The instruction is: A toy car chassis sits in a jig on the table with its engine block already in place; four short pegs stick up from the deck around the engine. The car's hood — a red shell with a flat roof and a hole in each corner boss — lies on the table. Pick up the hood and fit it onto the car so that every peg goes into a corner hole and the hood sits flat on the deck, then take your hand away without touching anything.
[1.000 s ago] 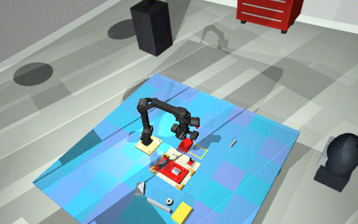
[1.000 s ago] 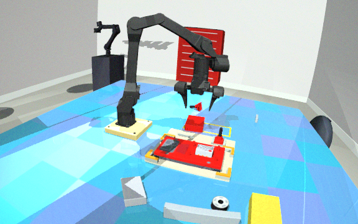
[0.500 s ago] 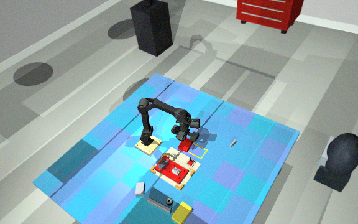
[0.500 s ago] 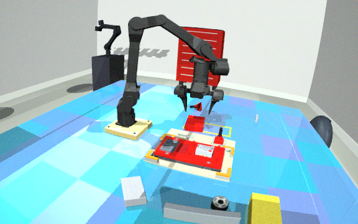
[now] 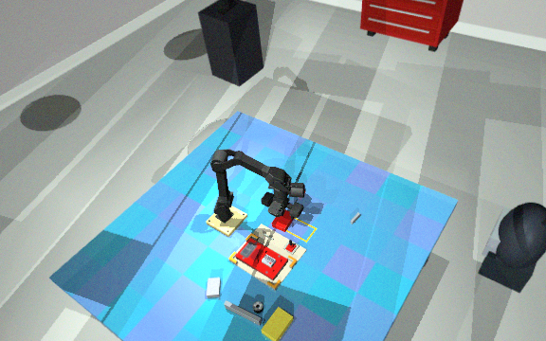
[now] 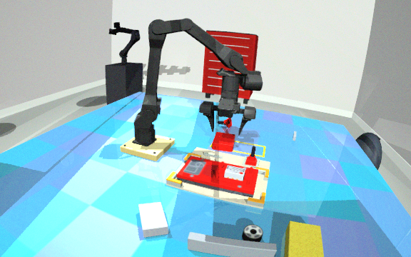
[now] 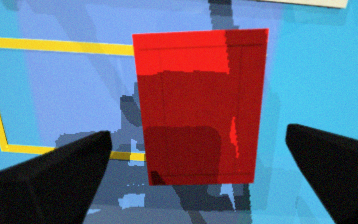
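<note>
My gripper tip is 30 mm above the red hood. From my gripper tip the other things lie so: engine block (210 mm to the right, 90 mm ahead, 20 mm below); black wheel (390 mm to the right, 170 mm ahead, 40 mm below); yellow block (400 mm to the right, 280 mm ahead, 30 mm below).
</note>
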